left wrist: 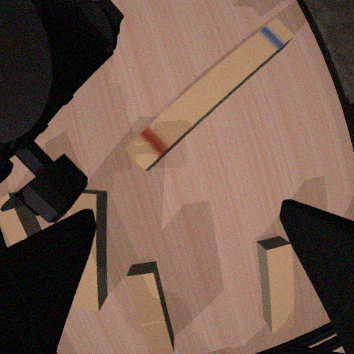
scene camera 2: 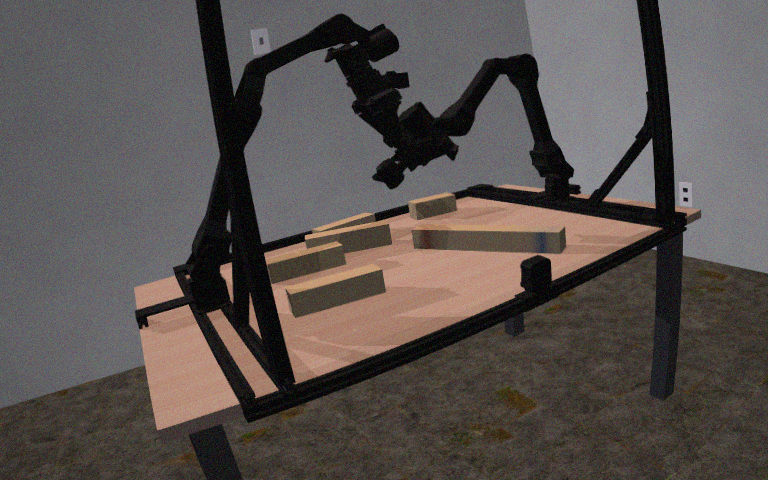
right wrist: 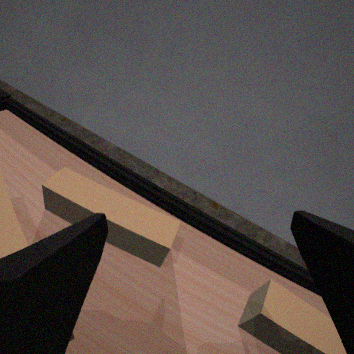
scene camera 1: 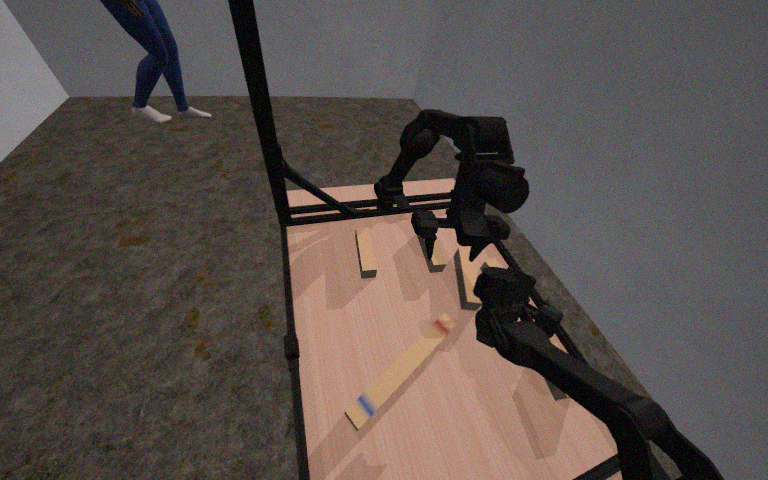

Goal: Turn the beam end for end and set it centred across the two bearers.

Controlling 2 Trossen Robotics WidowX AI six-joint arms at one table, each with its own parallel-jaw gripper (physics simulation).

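Frame: origin at the left arm's base, x ahead, y left, z up, level; metres.
Where they show: left gripper, fingertip midpoint: (left wrist: pixel 188 214) (scene camera 2: pixel 393 137) (scene camera 1: pixel 450 260); right gripper, fingertip midpoint: (right wrist: pixel 201 222); left arm's base, origin of the base link: (scene camera 2: pixel 211 305) (scene camera 1: pixel 384 205); right arm's base, origin of the base link: (scene camera 2: pixel 558 199).
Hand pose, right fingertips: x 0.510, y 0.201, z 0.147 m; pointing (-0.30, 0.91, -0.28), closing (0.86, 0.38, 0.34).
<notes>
Each offset is from my right fingertips to the top centre of the thing.
The beam @[0.053 m ahead, 0.314 m right, 0.122 m down] (scene camera 1: pixel 403 369) (scene camera 2: pixel 489 240) (left wrist: pixel 215 85) lies flat and slanting on the table, with a red band towards one end and a blue band towards the other. Two short parallel blocks, apparently the bearers, lie apart from it: one @[0.301 m back, 0.327 m right, 0.122 m down] (scene camera 1: pixel 365 250) (scene camera 2: pixel 336 292) (left wrist: pixel 280 290) and another @[0.278 m back, 0.105 m right, 0.122 m down] (scene camera 1: pixel 438 262) (scene camera 2: pixel 308 263) (left wrist: pixel 150 302). My left gripper (scene camera 1: pixel 451 257) (left wrist: pixel 188 214) is open and empty above the blocks. My right gripper (scene camera 2: pixel 416 158) (right wrist: pixel 201 222) is open and empty, high over the far side; its fingertips are hidden in scene camera 1. The beam does not show in the right wrist view.
A longer plain block @[0.140 m back, 0.037 m right, 0.116 m down] (scene camera 1: pixel 467 283) (scene camera 2: pixel 348 238) (left wrist: pixel 87 287) lies beside the bearers, with another @[0.095 m back, 0.078 m left, 0.122 m down] (scene camera 2: pixel 344 222) (left wrist: pixel 14 220) (right wrist: pixel 120 212) by the far rail. A separate block @[0.172 m ahead, 0.067 m left, 0.119 m down] (scene camera 2: pixel 432 207) (right wrist: pixel 300 310) lies farther along. The two arms' grippers are close together. A black post (scene camera 1: pixel 254 96) stands at the table edge.
</notes>
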